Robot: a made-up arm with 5 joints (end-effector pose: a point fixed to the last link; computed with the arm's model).
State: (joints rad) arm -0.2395 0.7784 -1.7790 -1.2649 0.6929
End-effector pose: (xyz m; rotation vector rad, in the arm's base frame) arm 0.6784 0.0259 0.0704 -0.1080 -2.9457 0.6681
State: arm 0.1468 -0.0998 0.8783 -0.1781 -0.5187
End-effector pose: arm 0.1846 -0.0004 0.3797 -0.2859 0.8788 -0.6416
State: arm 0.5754 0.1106 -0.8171 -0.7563 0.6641
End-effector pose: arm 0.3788 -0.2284 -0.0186 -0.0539 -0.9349 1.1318
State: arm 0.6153 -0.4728 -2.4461 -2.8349 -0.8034
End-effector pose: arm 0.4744 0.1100 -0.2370 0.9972 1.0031 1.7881
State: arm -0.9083 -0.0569 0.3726 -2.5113 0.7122
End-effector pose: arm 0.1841 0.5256 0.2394 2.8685 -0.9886 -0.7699
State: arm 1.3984 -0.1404 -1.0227 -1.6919 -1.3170
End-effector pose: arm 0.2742 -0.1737 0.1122 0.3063 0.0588 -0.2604
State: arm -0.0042 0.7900 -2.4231 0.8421 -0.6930
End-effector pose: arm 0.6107 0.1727 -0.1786 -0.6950 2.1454 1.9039
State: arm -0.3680 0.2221 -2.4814 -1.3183 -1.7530
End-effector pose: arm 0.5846 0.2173 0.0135 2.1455 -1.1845 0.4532
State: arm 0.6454 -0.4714 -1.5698 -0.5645 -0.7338
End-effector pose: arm 0.3549 -0.2410 0.0224 0.1509 -0.8762 0.2975
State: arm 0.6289 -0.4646 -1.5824 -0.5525 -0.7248
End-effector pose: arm 0.3587 -0.2394 0.0155 0.1633 -0.9003 0.3031
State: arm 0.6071 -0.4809 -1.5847 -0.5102 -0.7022
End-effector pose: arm 0.3521 -0.2413 0.0165 0.1342 -0.9214 0.3002
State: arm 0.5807 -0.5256 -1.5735 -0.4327 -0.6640
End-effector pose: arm 0.3326 -0.2466 0.0288 0.0526 -0.9326 0.2897
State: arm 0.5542 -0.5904 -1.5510 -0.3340 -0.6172
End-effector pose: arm 0.3045 -0.2514 0.0523 -0.0683 -0.9270 0.2793
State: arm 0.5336 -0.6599 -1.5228 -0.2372 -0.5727
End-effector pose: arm 0.2758 -0.2521 0.0828 -0.1999 -0.9042 0.2753
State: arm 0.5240 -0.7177 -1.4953 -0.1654 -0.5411
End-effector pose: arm 0.2539 -0.2490 0.1124 -0.3102 -0.8721 0.2773
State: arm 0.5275 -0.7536 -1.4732 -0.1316 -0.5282
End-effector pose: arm 0.2417 -0.2451 0.1343 -0.3784 -0.8411 0.2795
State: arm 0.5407 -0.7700 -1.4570 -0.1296 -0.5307
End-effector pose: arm 0.2369 -0.2427 0.1475 -0.4087 -0.8157 0.2786
